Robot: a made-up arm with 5 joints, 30 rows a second.
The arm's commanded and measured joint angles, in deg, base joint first. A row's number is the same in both.
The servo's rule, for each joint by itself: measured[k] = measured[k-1] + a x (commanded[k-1-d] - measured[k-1]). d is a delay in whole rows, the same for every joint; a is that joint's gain. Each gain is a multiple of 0.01, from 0.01 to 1. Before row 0 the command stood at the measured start. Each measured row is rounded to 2 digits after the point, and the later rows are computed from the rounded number. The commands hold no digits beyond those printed.
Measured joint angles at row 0:
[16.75 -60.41 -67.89 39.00 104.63]
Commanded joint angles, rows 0 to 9:
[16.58 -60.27 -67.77 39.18 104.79]
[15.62 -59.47 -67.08 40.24 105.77]
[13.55 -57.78 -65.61 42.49 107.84]
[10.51 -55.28 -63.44 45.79 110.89]
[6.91 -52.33 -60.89 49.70 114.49]
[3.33 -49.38 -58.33 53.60 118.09]
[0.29 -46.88 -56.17 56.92 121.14]
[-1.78 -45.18 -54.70 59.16 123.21]
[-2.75 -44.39 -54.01 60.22 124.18]
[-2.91 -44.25 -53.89 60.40 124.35]
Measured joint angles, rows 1 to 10:
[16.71 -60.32 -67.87 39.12 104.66]
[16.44 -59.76 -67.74 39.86 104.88]
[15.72 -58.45 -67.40 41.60 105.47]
[14.42 -56.36 -66.77 44.37 106.55]
[12.54 -53.70 -65.83 47.89 108.14]
[10.24 -50.85 -64.63 51.66 110.13]
[7.75 -48.23 -63.28 55.13 112.33]
[5.37 -46.22 -61.91 57.79 114.51]
[3.34 -45.01 -60.65 59.39 116.44]
[1.78 -44.51 -59.57 60.06 118.02]
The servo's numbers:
d 0
a 0.25 0.66 0.16 0.66 0.20

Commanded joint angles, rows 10 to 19:
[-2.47 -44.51 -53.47 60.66 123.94]
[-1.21 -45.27 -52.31 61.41 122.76]
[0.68 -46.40 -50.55 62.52 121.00]
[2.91 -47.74 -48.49 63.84 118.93]
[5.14 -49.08 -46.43 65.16 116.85]
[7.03 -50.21 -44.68 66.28 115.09]
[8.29 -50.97 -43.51 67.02 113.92]
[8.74 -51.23 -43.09 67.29 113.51]
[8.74 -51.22 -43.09 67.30 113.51]
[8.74 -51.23 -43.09 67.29 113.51]
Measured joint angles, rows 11 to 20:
[0.72 -44.51 -58.59 60.46 119.20]
[0.24 -45.01 -57.59 61.09 119.91]
[0.35 -45.93 -56.46 62.03 120.13]
[0.99 -47.12 -55.18 63.22 119.89]
[2.03 -48.41 -53.78 64.50 119.28]
[3.28 -49.60 -52.32 65.67 118.44]
[4.53 -50.50 -50.91 66.56 117.54]
[5.58 -50.98 -49.66 67.04 116.73]
[6.37 -51.14 -48.61 67.21 116.09]
[6.96 -51.20 -47.73 67.26 115.57]

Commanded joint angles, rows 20 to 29:
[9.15 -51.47 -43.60 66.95 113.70]
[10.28 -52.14 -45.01 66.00 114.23]
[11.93 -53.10 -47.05 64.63 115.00]
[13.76 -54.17 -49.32 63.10 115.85]
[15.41 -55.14 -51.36 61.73 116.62]
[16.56 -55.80 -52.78 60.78 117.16]
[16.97 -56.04 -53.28 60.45 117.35]
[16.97 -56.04 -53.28 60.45 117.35]
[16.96 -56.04 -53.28 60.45 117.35]
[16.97 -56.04 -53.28 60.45 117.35]
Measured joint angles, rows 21 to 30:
[7.51 -51.38 -47.07 67.06 115.20]
[8.20 -51.88 -46.74 66.36 115.01]
[9.13 -52.69 -46.79 65.22 115.01]
[10.29 -53.67 -47.19 63.82 115.18]
[11.57 -54.64 -47.86 62.44 115.47]
[12.82 -55.41 -48.65 61.34 115.81]
[13.86 -55.83 -49.39 60.75 116.12]
[14.64 -55.97 -50.01 60.55 116.37]
[15.22 -56.02 -50.53 60.48 116.57]
[15.66 -56.03 -50.97 60.46 116.73]

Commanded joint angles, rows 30 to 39:
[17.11 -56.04 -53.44 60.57 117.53]
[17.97 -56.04 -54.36 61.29 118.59]
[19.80 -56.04 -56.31 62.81 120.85]
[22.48 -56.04 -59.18 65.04 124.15]
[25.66 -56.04 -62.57 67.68 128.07]
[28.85 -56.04 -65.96 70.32 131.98]
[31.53 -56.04 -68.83 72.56 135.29]
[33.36 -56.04 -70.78 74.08 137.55]
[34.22 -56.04 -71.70 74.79 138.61]
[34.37 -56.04 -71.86 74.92 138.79]
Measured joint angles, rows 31 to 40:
[16.02 -56.04 -51.37 60.53 116.89]
[16.51 -56.04 -51.85 61.03 117.23]
[17.33 -56.04 -52.56 62.20 117.95]
[18.62 -56.04 -53.62 64.07 119.19]
[20.38 -56.04 -55.05 66.45 120.97]
[22.50 -56.04 -56.80 69.00 123.17]
[24.76 -56.04 -58.72 71.35 125.59]
[26.91 -56.04 -60.65 73.15 127.98]
[28.74 -56.04 -62.42 74.23 130.11]
[30.15 -56.04 -63.93 74.69 131.85]

